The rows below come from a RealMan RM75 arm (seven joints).
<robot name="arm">
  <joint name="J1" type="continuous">
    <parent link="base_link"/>
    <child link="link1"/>
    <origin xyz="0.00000 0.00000 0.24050"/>
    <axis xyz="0 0 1"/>
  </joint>
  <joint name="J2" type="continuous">
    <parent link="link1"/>
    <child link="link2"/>
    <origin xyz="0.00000 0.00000 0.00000"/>
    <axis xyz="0 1 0"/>
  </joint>
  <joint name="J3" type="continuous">
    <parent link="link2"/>
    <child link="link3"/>
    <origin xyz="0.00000 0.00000 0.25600"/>
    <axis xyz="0 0 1"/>
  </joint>
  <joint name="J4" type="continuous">
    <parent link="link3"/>
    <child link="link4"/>
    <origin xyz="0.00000 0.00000 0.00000"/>
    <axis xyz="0 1 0"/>
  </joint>
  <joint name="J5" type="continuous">
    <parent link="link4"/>
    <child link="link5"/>
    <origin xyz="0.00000 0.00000 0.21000"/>
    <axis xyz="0 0 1"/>
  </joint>
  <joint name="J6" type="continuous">
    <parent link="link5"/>
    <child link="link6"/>
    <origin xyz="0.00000 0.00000 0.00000"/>
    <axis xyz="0 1 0"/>
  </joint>
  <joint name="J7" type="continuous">
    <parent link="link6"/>
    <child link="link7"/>
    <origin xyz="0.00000 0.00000 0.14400"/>
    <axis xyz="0 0 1"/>
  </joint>
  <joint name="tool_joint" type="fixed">
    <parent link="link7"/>
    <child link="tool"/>
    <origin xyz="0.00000 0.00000 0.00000"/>
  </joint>
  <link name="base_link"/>
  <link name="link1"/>
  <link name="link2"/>
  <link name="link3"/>
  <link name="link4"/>
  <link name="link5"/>
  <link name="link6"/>
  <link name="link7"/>
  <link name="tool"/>
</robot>
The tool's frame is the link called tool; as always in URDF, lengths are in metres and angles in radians. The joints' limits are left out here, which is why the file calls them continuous.
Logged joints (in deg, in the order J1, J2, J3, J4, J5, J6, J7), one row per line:
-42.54 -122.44 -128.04 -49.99 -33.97 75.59 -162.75
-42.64 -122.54 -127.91 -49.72 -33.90 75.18 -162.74
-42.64 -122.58 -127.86 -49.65 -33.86 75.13 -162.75
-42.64 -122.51 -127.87 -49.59 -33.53 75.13 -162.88
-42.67 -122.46 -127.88 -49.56 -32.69 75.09 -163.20
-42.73 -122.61 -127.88 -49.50 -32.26 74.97 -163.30
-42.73 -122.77 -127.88 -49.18 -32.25 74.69 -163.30
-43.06 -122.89 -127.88 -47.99 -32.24 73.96 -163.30
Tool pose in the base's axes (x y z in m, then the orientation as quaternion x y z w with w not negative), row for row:
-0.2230 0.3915 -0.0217 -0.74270 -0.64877 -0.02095 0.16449
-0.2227 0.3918 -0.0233 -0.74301 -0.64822 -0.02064 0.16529
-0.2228 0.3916 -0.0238 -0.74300 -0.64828 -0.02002 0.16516
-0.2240 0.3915 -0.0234 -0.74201 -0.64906 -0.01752 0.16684
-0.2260 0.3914 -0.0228 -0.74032 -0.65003 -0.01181 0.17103
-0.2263 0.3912 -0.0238 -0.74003 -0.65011 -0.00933 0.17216
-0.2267 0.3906 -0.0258 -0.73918 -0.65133 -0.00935 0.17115
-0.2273 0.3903 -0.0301 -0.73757 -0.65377 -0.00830 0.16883
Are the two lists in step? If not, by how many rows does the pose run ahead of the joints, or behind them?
They are in step.
